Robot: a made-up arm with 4 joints.
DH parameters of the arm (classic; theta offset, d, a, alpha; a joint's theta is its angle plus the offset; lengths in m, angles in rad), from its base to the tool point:
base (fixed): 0 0.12 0 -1.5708
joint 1: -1.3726 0 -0.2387 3.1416
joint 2: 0.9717 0 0.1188 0
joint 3: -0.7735 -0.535 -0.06 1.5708
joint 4: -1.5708 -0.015 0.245 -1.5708
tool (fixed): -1.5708 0.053 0 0
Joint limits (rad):
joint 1: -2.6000..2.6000
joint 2: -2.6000..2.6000
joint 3: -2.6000..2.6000
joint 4: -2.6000..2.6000
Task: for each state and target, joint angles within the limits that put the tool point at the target. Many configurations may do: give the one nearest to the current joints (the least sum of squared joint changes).
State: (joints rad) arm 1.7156 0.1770 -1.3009 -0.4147
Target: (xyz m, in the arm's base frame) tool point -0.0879 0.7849 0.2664
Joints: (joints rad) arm 1.6889 -0.3290 -1.4282 -0.1348
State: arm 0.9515 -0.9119 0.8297 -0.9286
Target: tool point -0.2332 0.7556 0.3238
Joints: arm 1.8307 -0.6713 0.3064 -0.7079
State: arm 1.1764 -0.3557 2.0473 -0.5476
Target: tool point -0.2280 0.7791 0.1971
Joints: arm 1.2619 0.3685 1.9363 0.0164
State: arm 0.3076 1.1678 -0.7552 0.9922
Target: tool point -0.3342 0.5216 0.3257
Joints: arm 1.1619 1.3830 -0.2937 1.4112
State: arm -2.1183 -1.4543 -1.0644 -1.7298
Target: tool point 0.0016 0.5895 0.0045
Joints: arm -2.4440 -1.9207 -0.7069 -1.5647
